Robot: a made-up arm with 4 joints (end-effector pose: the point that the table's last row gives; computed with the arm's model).
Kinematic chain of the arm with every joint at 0, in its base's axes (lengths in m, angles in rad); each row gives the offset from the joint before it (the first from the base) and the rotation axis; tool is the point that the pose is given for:
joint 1: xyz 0 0 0.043 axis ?
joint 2: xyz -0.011 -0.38 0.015 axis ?
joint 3: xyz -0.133 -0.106 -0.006 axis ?
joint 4: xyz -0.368 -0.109 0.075 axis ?
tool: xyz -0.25 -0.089 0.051
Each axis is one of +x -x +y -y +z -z.
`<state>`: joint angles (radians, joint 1 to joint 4).
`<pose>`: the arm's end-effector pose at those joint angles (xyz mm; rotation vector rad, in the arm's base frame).
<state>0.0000 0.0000 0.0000 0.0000</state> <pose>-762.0 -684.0 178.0 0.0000 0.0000 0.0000</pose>
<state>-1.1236 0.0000 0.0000 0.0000</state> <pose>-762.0 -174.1 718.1 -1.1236 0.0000 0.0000</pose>
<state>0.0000 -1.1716 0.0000 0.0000</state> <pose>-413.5 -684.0 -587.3 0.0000 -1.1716 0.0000</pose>
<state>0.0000 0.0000 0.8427 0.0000</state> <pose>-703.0 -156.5 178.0 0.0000 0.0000 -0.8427</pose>
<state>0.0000 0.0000 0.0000 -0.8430</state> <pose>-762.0 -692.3 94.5 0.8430 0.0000 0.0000</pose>
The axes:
joint 1: +x
joint 2: +y
joint 3: -z
joint 4: -x

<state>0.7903 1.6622 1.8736 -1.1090</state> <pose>13.2 9.0 261.8 -0.0479 0.7656 -1.3406</pose>
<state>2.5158 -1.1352 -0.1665 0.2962</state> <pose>-442.1 954.4 57.2 1.8417 -0.3948 -1.2995</pose>
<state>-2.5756 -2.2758 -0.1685 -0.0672</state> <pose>361.4 344.2 970.7 -1.2763 -0.5731 2.6836</pose>
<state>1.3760 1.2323 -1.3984 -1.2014</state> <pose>-24.5 -283.5 -1050.0 -1.9842 -1.1136 -1.5847</pose>
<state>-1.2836 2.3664 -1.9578 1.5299</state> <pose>-11.4 -494.0 976.3 -0.1776 1.0198 0.8061</pose>
